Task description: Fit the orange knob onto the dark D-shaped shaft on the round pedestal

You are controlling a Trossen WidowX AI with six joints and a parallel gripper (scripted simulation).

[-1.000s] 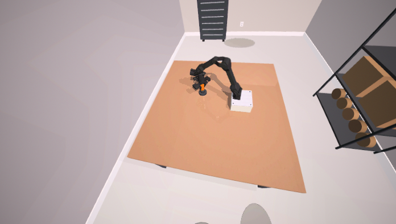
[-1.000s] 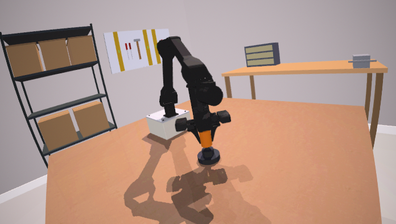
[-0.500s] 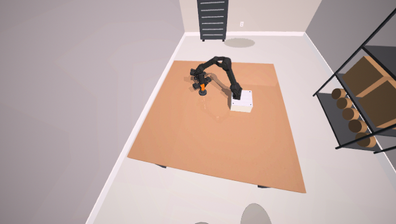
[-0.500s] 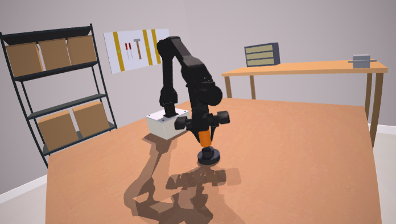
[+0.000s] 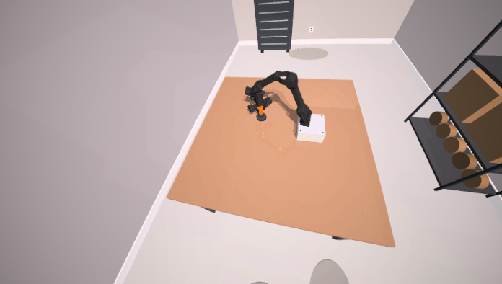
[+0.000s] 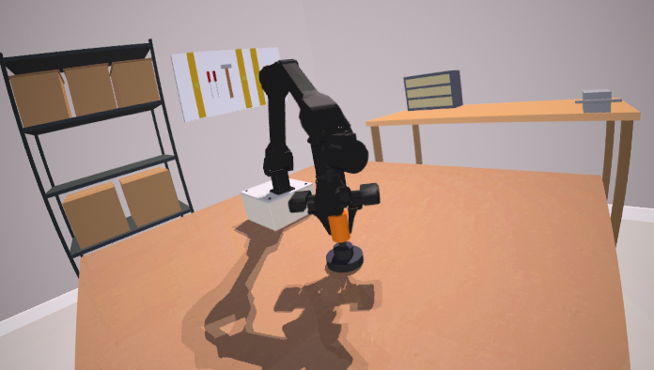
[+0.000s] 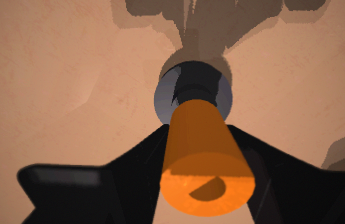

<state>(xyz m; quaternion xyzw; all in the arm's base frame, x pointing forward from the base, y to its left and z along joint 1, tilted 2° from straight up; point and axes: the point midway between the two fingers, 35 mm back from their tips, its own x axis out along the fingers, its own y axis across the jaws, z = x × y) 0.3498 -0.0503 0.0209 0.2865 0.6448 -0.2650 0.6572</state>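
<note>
My gripper tip is 2 cm below the orange knob. From my gripper tip the other things lie so: dark round pedestal 4 cm below.
</note>
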